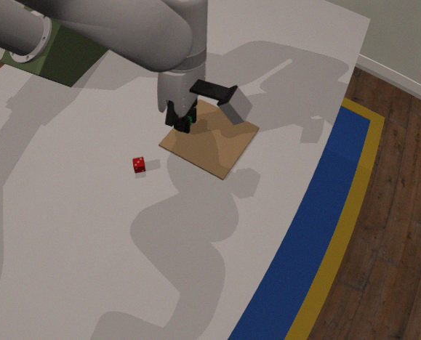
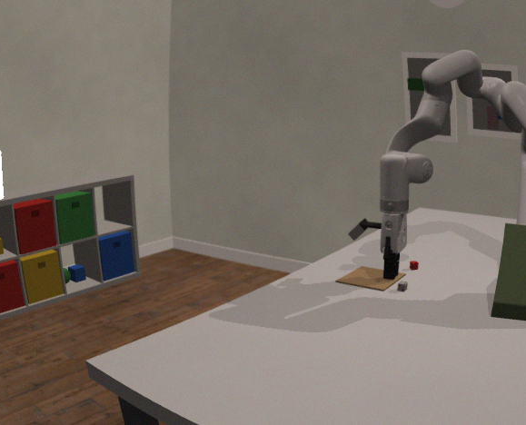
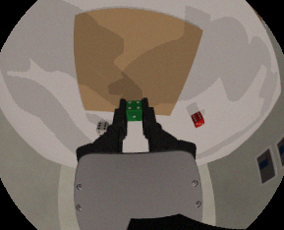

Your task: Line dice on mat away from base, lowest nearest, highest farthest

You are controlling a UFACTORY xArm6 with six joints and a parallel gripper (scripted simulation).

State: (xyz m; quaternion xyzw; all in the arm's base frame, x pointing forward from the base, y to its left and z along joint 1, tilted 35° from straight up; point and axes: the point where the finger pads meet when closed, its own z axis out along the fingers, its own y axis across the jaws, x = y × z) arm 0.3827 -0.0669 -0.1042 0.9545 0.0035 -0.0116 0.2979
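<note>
My gripper is now 1 cm above the green die. Also, from my hand: red die 3 cm behind, 12 cm to the right, 2 cm below; then tan mat 5 cm ahead, 3 cm below; then white die 5 cm behind, 6 cm to the left, 2 cm below.
</note>
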